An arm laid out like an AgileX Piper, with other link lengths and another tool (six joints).
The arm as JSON. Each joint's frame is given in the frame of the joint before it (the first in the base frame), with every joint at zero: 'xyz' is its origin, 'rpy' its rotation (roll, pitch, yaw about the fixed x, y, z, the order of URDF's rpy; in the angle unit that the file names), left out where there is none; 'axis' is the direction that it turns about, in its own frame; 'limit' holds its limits. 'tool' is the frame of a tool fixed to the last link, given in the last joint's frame.
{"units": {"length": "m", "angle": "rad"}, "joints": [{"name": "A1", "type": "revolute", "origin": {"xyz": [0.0, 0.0, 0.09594]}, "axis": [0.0, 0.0, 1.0], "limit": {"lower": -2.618, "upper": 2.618}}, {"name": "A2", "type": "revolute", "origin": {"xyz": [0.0, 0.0, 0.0]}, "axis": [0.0, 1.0, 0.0], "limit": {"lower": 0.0, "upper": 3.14}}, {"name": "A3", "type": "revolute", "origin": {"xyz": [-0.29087, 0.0, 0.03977]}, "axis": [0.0, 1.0, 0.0], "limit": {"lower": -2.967, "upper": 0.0}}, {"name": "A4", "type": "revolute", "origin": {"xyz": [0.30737, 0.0, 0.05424]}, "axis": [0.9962, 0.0, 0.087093], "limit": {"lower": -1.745, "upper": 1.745}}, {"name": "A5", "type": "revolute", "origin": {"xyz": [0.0, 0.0, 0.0]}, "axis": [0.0, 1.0, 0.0], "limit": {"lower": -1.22, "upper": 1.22}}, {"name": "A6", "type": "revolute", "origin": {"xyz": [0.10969, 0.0, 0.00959]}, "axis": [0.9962, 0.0, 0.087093], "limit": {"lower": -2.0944, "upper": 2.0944}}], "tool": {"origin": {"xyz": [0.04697, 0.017, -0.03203], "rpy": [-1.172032, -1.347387, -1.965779]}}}
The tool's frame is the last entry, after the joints.
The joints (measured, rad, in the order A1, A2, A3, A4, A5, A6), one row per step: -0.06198, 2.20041, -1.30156, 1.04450, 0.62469, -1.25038; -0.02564, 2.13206, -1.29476, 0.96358, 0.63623, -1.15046; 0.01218, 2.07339, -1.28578, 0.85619, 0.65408, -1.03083; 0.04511, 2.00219, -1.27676, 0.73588, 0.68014, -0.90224; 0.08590, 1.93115, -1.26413, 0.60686, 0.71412, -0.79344; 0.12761, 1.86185, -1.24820, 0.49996, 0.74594, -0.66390; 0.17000, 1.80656, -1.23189, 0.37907, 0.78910, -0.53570; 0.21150, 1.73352, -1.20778, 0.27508, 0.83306, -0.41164; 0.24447, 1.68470, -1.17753, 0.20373, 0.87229, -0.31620; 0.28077, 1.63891, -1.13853, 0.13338, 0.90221, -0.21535; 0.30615, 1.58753, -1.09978, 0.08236, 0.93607, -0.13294; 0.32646, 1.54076, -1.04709, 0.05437, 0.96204, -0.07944
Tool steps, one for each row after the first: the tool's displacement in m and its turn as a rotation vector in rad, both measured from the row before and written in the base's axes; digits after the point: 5 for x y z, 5 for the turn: -0.00297, 0.01423, 0.02700, -0.01577, -0.00499, 0.02092; -0.00849, 0.01286, 0.02056, -0.02862, 0.01822, 0.02311; -0.00976, 0.00871, 0.02506, -0.03840, 0.01176, 0.01580; -0.01377, 0.00869, 0.02244, -0.05719, 0.00790, 0.03929; -0.01460, 0.00989, 0.02138, -0.04039, 0.01484, -0.00119; -0.01689, 0.00624, 0.01410, -0.06013, 0.02930, 0.00185; -0.01864, 0.00510, 0.01894, -0.05144, 0.01201, -0.01384; -0.01799, 0.00309, 0.00785, -0.04033, 0.02816, -0.01852; -0.01852, 0.00280, 0.00379, -0.04329, 0.02542, -0.02693; -0.01788, -0.00034, 0.00573, -0.03230, 0.01956, -0.03070; -0.01974, -0.00148, -0.00020, -0.02357, 0.02889, -0.01921
